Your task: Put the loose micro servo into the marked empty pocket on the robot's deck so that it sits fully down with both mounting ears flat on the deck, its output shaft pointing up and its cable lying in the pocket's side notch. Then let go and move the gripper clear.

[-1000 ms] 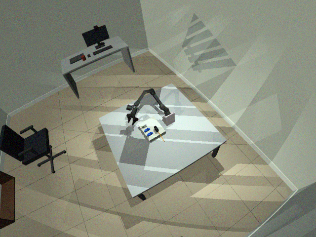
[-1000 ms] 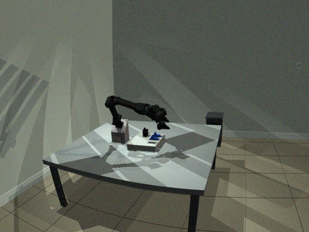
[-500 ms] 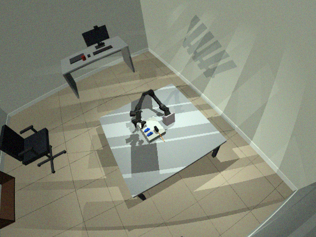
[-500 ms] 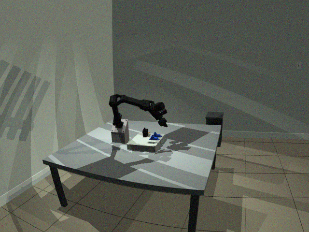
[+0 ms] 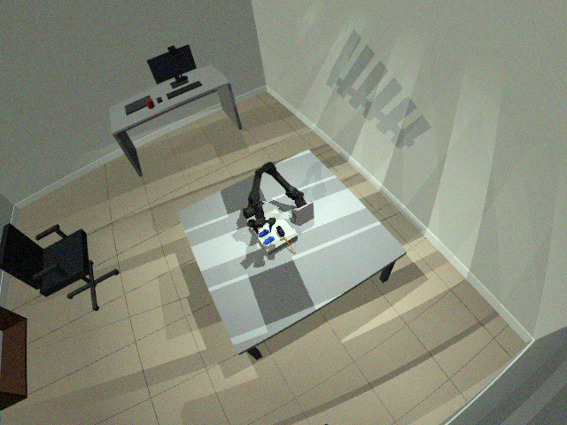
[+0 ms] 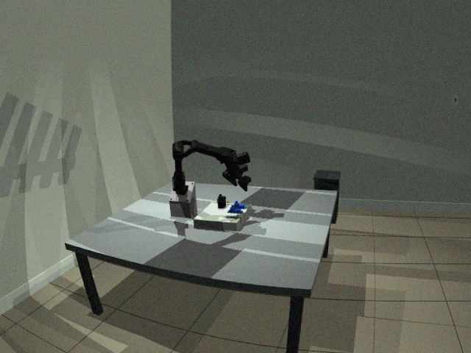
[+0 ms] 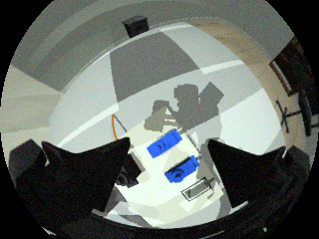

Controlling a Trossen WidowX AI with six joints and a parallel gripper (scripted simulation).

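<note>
The white deck is 120 mm behind my gripper tip, 80 mm to the right of it and 140 mm below it.
</note>
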